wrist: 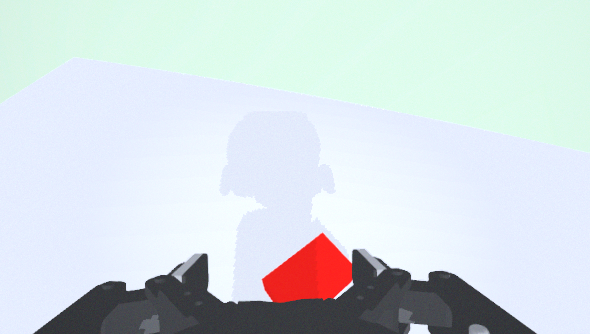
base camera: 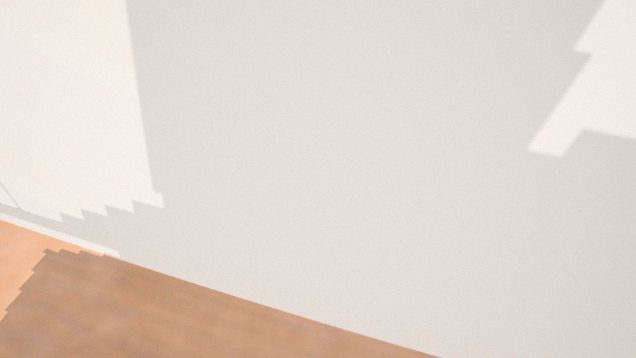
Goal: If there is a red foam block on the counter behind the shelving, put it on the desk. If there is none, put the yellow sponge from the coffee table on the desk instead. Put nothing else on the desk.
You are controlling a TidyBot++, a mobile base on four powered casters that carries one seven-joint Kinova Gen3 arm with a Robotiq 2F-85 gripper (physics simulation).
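Note:
A red foam block shows at the bottom middle of the wrist view, turned with one corner pointing up the picture. It rests on a pale white surface. My gripper is open. The block lies in the picture between its two fingers, closer to the right finger, whose edge overlaps the block's right corner. The block's lower part is hidden behind the gripper's body, and whether a finger touches it I cannot tell. The desk, the coffee table, the yellow sponge and the shelving do not show in either view.
The pale surface's far edge runs slanting across the wrist view, with a corner at the upper left and a light green area beyond it. The base camera faces a light wall above a brown floor.

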